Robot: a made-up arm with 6 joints. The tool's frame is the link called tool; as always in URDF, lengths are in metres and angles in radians. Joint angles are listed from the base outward.
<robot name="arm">
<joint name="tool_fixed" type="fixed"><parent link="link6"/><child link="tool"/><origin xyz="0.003 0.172 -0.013"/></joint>
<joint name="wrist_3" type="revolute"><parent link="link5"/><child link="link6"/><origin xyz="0.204 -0.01 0.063"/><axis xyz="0 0 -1"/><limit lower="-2.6" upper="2.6"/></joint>
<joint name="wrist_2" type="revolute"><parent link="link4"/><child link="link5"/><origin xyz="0.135 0.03 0.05"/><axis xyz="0 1 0"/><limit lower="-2.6" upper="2.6"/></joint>
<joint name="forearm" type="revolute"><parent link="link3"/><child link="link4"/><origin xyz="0.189 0.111 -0.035"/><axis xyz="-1 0 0"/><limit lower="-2.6" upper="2.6"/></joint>
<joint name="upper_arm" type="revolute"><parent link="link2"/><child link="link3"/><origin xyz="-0.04 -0.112 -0.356"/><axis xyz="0 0 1"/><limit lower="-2.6" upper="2.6"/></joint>
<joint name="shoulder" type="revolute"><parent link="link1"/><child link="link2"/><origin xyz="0.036 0.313 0.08"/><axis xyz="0 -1 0"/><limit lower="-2.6" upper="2.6"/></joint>
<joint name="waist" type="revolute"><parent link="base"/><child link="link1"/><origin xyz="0 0 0.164"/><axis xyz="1 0 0"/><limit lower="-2.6" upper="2.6"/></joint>
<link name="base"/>
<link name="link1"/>
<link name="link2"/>
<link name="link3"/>
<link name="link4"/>
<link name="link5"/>
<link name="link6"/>
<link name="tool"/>
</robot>
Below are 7 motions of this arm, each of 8 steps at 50 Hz.
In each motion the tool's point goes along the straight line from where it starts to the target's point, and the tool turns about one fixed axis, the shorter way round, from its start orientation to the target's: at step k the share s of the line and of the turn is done. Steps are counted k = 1, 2, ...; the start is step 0. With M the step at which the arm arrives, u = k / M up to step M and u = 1 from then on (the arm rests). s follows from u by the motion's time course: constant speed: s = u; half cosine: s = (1 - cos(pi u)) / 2; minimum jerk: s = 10 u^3 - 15 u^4 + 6 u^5.
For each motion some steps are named. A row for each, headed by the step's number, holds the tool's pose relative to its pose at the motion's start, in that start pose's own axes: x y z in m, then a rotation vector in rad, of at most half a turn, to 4 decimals.
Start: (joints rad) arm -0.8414 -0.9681 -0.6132 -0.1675 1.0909 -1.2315
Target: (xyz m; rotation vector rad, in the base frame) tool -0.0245 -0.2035 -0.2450 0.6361 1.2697 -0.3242
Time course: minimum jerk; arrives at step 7
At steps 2, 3, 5, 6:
2: 0.0039 0.0034 -0.0031 0.0003 0.0102 0.0144
3: 0.0099 0.0087 -0.0080 0.0007 0.0259 0.0365
5: 0.0229 0.0202 -0.0186 0.0017 0.0602 0.0849
6: 0.0262 0.0231 -0.0212 0.0019 0.0687 0.0970

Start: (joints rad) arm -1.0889 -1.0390 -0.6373 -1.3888 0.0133 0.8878
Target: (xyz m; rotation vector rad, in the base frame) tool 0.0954 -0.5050 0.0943 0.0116 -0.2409 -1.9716
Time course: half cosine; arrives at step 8
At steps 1, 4, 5, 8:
1: -0.0004 0.0004 0.0005 -0.0003 -0.0007 0.0017
4: -0.0050 0.0054 0.0070 -0.0045 -0.0095 0.0225
5: -0.0069 0.0075 0.0097 -0.0063 -0.0132 0.0311
8: -0.0100 0.0109 0.0140 -0.0091 -0.0191 0.0450

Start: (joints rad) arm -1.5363 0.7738 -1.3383 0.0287 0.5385 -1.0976
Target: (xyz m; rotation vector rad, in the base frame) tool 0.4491 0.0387 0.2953 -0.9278 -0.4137 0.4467
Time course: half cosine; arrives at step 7
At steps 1, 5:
1: 0.0003 0.0006 0.0005 0.0013 -0.0016 0.0038
5: 0.0050 0.0096 0.0087 0.0220 -0.0255 0.0615

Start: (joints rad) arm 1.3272 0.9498 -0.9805 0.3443 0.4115 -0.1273
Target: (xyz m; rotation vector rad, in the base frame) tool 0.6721 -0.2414 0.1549 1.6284 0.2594 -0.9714
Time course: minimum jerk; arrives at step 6
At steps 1, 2, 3, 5, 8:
1: 0.0001 -0.0002 0.0002 0.0020 0.0006 -0.0001
2: 0.0006 -0.0013 0.0014 0.0120 0.0033 -0.0006
3: 0.0015 -0.0031 0.0033 0.0286 0.0079 -0.0014
5: 0.0030 -0.0059 0.0063 0.0552 0.0153 -0.0027
8: 0.0031 -0.0061 0.0065 0.0573 0.0159 -0.0028

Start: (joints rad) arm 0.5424 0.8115 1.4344 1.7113 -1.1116 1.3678
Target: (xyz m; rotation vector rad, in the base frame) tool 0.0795 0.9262 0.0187 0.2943 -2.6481 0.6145
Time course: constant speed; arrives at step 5
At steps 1, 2, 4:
1: -0.0012 -0.0015 -0.0031 -0.0041 -0.0016 0.0007
2: -0.0024 -0.0029 -0.0062 -0.0082 -0.0032 0.0014
4: -0.0047 -0.0059 -0.0124 -0.0165 -0.0063 0.0028

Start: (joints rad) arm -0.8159 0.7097 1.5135 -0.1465 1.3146 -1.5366
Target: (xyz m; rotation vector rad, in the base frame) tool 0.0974 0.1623 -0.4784 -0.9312 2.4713 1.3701
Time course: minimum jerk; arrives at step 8
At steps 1, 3, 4, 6, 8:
1: 0.0010 0.0001 -0.0002 0.0001 0.0012 -0.0007
3: 0.0172 0.0019 -0.0034 0.0014 0.0199 -0.0122
4: 0.0312 0.0035 -0.0061 0.0026 0.0361 -0.0221
6: 0.0560 0.0062 -0.0110 0.0047 0.0647 -0.0397
8: 0.0624 0.0070 -0.0123 0.0052 0.0721 -0.0443

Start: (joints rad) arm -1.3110 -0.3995 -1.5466 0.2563 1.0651 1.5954
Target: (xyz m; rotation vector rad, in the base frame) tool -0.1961 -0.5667 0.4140 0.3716 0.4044 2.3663
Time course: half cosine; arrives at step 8
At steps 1, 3, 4, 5, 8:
1: 0.0013 0.0000 0.0017 0.0029 -0.0006 -0.0039
3: 0.0107 -0.0001 0.0141 0.0234 -0.0053 -0.0314
4: 0.0174 -0.0002 0.0228 0.0379 -0.0085 -0.0508
5: 0.0240 -0.0002 0.0315 0.0524 -0.0118 -0.0702
8: 0.0347 -0.0003 0.0456 0.0757 -0.0170 -0.1016

